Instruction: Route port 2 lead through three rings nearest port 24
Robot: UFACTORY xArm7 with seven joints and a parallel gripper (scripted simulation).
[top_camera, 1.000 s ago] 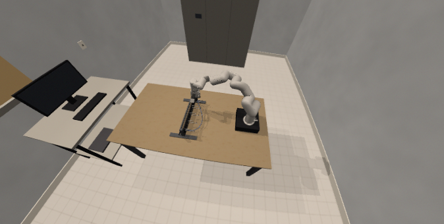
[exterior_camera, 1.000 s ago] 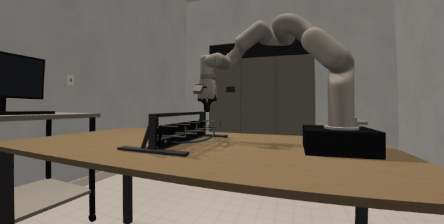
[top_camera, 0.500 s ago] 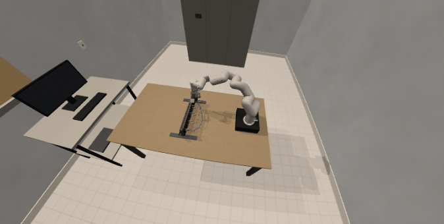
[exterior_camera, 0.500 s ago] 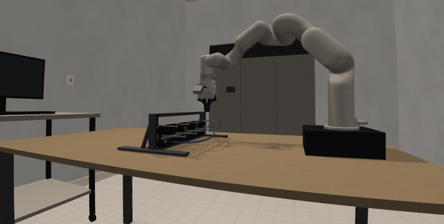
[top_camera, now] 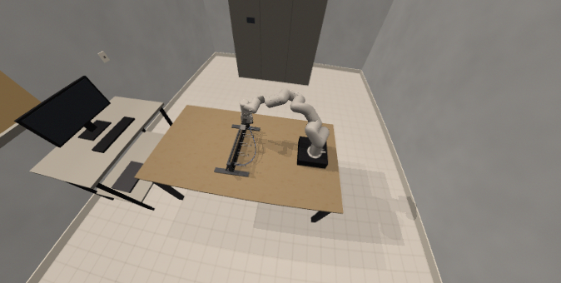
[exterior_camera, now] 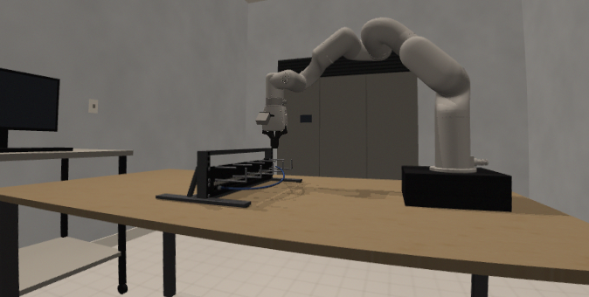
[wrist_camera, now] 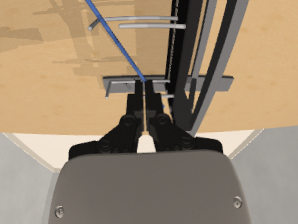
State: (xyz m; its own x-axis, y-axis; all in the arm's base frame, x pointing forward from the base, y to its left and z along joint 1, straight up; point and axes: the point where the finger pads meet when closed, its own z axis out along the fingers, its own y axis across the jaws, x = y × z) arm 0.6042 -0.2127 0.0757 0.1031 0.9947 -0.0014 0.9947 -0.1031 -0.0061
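The black rack lies 80 mm ahead of my hand, 140 mm to the left of it and 100 mm below it.
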